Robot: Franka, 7 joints.
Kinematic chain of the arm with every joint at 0, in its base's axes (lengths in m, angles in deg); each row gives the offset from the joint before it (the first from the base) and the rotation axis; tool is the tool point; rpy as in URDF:
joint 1: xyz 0 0 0.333 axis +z
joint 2: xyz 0 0 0 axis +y
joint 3: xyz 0 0 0.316 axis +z
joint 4: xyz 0.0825 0 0 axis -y
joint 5: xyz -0.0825 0 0.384 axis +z
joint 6: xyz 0 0 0 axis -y
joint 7: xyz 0.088 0 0 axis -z
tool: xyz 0 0 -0.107 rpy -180 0 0
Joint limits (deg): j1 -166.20..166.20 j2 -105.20..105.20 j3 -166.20..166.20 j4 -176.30..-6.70 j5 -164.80..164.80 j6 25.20..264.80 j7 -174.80..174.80
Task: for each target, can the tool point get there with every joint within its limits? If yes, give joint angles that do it. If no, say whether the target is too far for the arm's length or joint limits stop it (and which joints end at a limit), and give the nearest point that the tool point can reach.
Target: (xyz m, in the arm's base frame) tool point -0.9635 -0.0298 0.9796
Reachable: no: too far | nearest point -0.7121 -0.0220 0.8109 | short by 0.303 m
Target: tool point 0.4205 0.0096 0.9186
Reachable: yes | joints 55.82 35.76 -96.73 -67.52 48.38 236.77 -135.73
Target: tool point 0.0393 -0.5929 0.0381
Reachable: yes | joints 48.46 -82.89 -139.19 -104.72 134.44 67.20 124.12
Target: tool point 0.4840 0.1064 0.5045
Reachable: yes | joints 97.87 50.69 -114.19 -135.27 -50.47 217.21 -14.19
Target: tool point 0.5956 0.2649 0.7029
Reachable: yes | joints -134.81 -74.10 60.05 -24.84 -20.55 68.42 130.67
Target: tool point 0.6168 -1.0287 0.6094
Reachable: no: too far | nearest point 0.4299 -0.7170 0.5256 | short by 0.373 m
